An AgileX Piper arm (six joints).
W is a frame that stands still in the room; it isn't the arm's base.
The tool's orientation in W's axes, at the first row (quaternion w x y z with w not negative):
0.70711 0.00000 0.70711 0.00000
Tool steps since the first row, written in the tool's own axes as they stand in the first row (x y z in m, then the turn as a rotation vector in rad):
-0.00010 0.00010 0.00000 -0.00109 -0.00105 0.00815
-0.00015 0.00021 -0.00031 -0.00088 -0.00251 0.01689
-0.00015 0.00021 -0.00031 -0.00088 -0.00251 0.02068
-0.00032 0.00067 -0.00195 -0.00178 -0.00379 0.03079
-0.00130 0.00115 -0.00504 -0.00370 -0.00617 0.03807
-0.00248 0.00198 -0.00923 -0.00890 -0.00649 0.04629
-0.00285 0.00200 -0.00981 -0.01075 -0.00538 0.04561
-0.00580 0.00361 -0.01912 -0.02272 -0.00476 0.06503
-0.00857 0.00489 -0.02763 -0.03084 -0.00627 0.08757
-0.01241 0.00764 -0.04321 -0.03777 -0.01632 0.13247
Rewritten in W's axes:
0.00000 0.00010 0.00010 0.00815 -0.00105 0.00109
-0.00031 0.00021 0.00015 0.01689 -0.00251 0.00088
-0.00031 0.00021 0.00015 0.02068 -0.00251 0.00088
-0.00195 0.00067 0.00032 0.03079 -0.00379 0.00178
-0.00504 0.00115 0.00130 0.03807 -0.00617 0.00370
-0.00923 0.00198 0.00248 0.04629 -0.00649 0.00890
-0.00981 0.00200 0.00285 0.04561 -0.00538 0.01075
-0.01912 0.00361 0.00580 0.06503 -0.00476 0.02272
-0.02763 0.00489 0.00857 0.08757 -0.00627 0.03084
-0.04321 0.00764 0.01241 0.13247 -0.01632 0.03777

